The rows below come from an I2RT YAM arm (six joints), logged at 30 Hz.
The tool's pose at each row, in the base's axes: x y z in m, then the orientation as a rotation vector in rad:
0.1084, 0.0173, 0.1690, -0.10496, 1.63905, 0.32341
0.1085, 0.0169, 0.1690, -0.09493, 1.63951, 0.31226
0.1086, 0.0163, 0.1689, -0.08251, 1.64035, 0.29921
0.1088, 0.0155, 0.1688, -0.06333, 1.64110, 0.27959
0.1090, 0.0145, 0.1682, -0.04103, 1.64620, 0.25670
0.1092, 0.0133, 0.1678, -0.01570, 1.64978, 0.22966
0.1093, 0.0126, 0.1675, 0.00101, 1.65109, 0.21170
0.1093, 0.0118, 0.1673, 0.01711, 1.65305, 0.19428
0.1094, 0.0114, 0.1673, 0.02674, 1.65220, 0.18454
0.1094, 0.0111, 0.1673, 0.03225, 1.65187, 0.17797
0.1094, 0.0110, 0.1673, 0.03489, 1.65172, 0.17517
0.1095, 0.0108, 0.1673, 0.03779, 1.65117, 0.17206
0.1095, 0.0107, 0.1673, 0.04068, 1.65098, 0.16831
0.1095, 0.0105, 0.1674, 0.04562, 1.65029, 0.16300
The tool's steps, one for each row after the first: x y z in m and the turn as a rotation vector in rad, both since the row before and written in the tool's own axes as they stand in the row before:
-0.0001, -0.0004, 0.0000, 0.01327, -0.00144, -0.00031
0.0000, -0.0006, -0.0001, 0.01598, -0.00142, 0.00012
0.0000, -0.0008, 0.0000, 0.02429, -0.00257, 0.00048
0.0004, -0.0011, 0.0000, 0.02870, 0.00142, 0.00093
0.0002, -0.0013, 0.0000, 0.03306, -0.00032, 0.00030
0.0002, -0.0007, 0.0000, 0.02180, -0.00108, 0.00009
0.0001, -0.0008, -0.0001, 0.02115, -0.00022, 0.00007
-0.0001, -0.0004, 0.0001, 0.01205, -0.00204, 0.00038
0.0000, -0.0003, 0.0000, 0.00756, -0.00105, -0.00038
0.0000, -0.0001, 0.0000, 0.00340, -0.00047, 0.00003
0.0000, -0.0002, 0.0001, 0.00372, -0.00090, 0.00000
0.0000, -0.0001, 0.0000, 0.00416, -0.00057, -0.00038
-0.0001, -0.0002, 0.0000, 0.00637, -0.00126, 0.00000

